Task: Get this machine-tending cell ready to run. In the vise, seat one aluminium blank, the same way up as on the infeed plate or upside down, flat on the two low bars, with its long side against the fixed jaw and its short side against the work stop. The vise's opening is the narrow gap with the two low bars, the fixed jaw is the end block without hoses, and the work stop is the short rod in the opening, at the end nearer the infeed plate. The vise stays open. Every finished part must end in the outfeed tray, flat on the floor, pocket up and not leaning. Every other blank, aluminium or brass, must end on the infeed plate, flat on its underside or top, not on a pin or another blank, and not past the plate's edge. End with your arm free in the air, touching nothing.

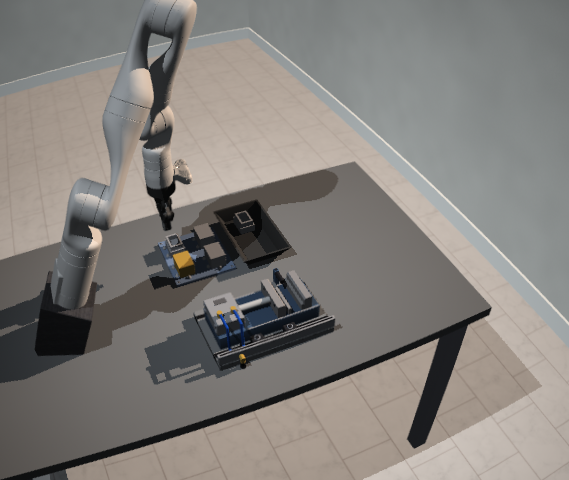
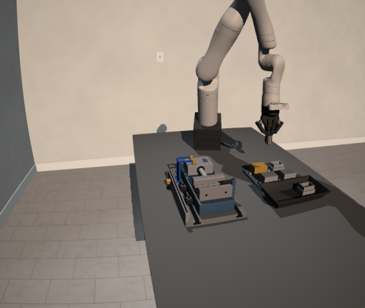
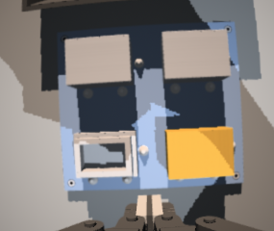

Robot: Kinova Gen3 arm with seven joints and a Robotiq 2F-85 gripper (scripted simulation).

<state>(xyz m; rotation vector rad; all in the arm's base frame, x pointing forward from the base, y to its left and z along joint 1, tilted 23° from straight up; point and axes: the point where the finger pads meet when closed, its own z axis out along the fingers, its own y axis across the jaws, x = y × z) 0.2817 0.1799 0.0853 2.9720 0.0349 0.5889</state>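
Now: hand 20 mm short of the brass blank, 50 mm to the left of it and 110 mm above it.
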